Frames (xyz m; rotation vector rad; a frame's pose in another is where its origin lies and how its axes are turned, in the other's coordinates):
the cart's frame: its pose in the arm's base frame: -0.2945 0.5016 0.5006 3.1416 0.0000 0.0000
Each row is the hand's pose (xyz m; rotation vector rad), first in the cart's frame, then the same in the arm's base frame.
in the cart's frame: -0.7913 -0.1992 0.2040 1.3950 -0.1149 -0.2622
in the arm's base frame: -1.0858 0.7008 0.2966 -1.7267 -0.2744 0.1202
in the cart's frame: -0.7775 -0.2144 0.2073 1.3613 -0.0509 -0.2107
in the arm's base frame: -1.0720 0.7160 0.2933 -1.7688 -0.2228 0.0538
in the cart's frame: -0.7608 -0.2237 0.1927 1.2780 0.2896 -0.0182
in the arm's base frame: -1.0553 0.7253 0.3079 -1.8424 -0.0197 -0.3129
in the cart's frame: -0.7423 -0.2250 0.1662 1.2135 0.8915 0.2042
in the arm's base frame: -1.0368 0.7266 0.3344 -1.7160 0.2191 -0.9565
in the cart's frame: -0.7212 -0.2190 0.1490 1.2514 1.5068 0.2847
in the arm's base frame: -1.0157 0.7206 0.3516 -1.3115 0.2872 -1.5200
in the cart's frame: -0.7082 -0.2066 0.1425 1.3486 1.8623 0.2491
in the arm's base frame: -1.0027 0.7082 0.3581 -0.9597 0.2350 -1.7567
